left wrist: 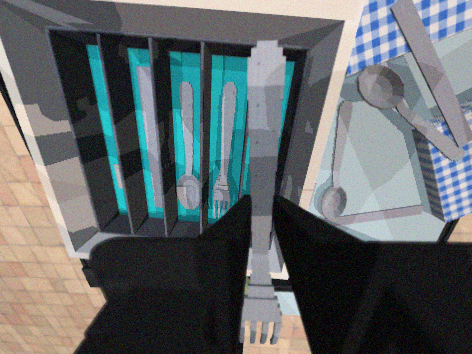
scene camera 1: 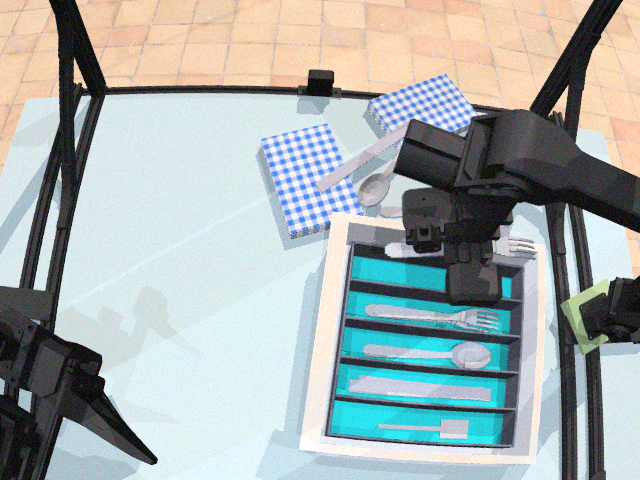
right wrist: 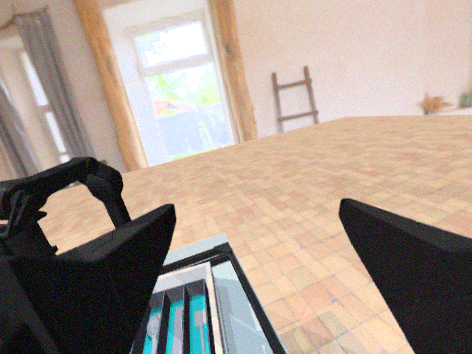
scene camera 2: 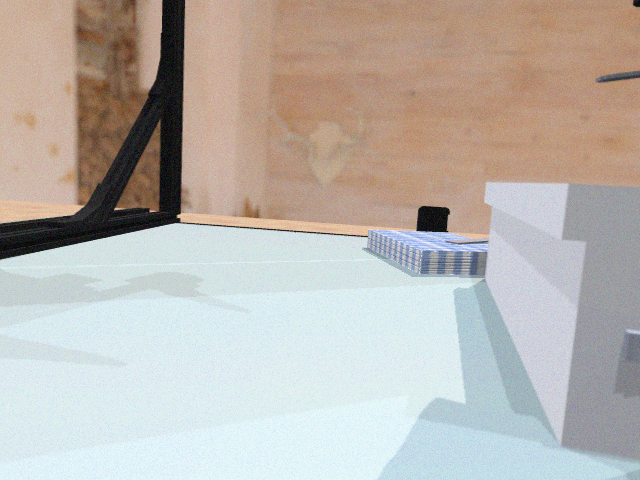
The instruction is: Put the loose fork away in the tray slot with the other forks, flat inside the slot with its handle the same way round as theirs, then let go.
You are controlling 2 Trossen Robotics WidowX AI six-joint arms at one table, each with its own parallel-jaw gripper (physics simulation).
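My left gripper (scene camera 1: 467, 253) (left wrist: 261, 201) is shut on the loose grey fork (scene camera 1: 397, 251) (scene camera 2: 620, 76) (left wrist: 263, 105), gripping its neck. The fork is above the tray (scene camera 1: 321, 330) (left wrist: 320, 175), over the back end in scene camera 1, its handle to the left and tines to the right. The tray's fork (scene camera 1: 408, 313) (left wrist: 229, 107) lies in the second slot from the back, handle also to the left. The back slot (scene camera 1: 398, 271) beside it shows bare turquoise; the arm covers part of it. My right gripper (right wrist: 257, 209) is open and empty, away from the tray at the left.
Front slots hold a spoon (scene camera 1: 470, 355), a knife (scene camera 1: 423, 387) and a small spatula (scene camera 1: 453, 428). Behind the tray lie checked cloths (scene camera 1: 305, 170) (scene camera 1: 423, 103), a knife (scene camera 1: 356, 161) and a spoon (scene camera 1: 373, 189). Dark dividers and raised tray walls edge the slots.
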